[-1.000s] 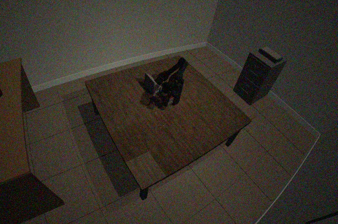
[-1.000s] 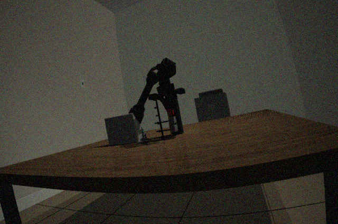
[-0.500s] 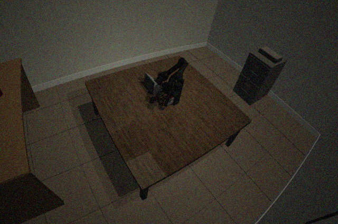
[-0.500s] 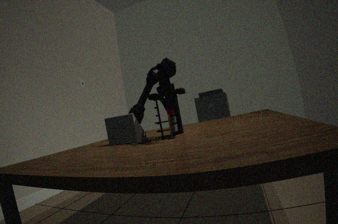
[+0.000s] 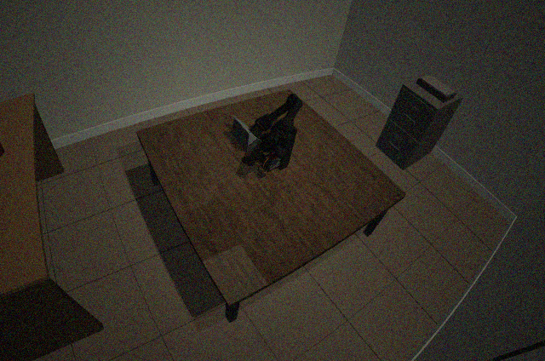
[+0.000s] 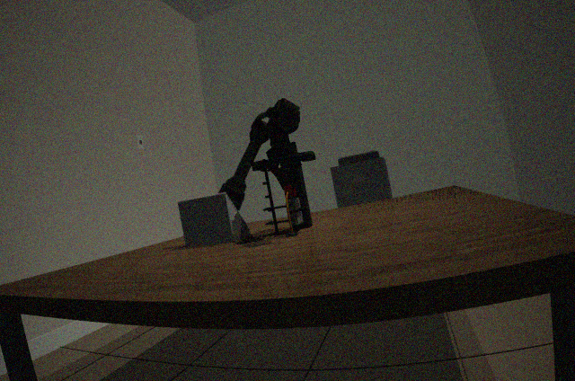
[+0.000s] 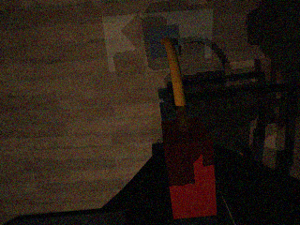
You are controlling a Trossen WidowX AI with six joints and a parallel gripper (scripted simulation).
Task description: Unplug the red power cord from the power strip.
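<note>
Now: the red plug 3 cm to the left of my gripper tip.
</note>
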